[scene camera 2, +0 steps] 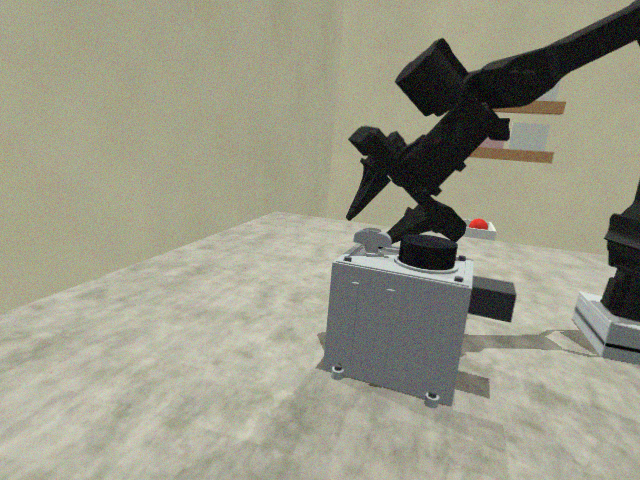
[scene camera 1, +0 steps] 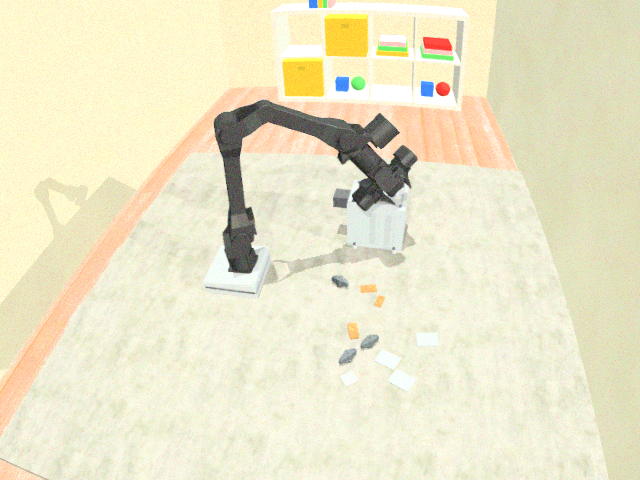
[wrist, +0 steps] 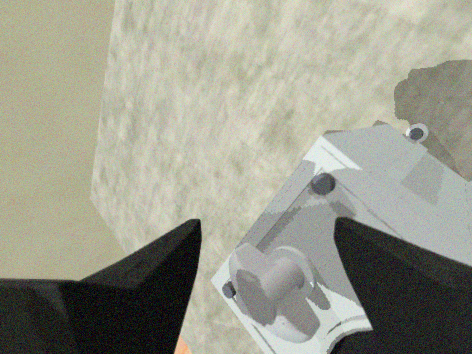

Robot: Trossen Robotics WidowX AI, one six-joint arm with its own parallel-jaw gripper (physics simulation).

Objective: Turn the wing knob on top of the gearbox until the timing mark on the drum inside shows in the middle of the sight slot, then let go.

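The pale grey gearbox stands upright on the mottled mat. Its grey wing knob sits on top near one corner, beside a black round cap. My gripper is part-way open and empty, tilted down over the knob. In scene camera 2, one fingertip is above and left of the knob, the other close at its right. In the wrist view, the knob shows between the fingers. The arm hides the gearbox top in scene camera 1. I cannot make out the sight slot, drum or timing mark.
A dark block sticks out from the gearbox side towards the arm base. Dark stones, orange pieces and white tiles lie on the mat. A white shelf unit stands behind. A red ball shows beyond the gearbox.
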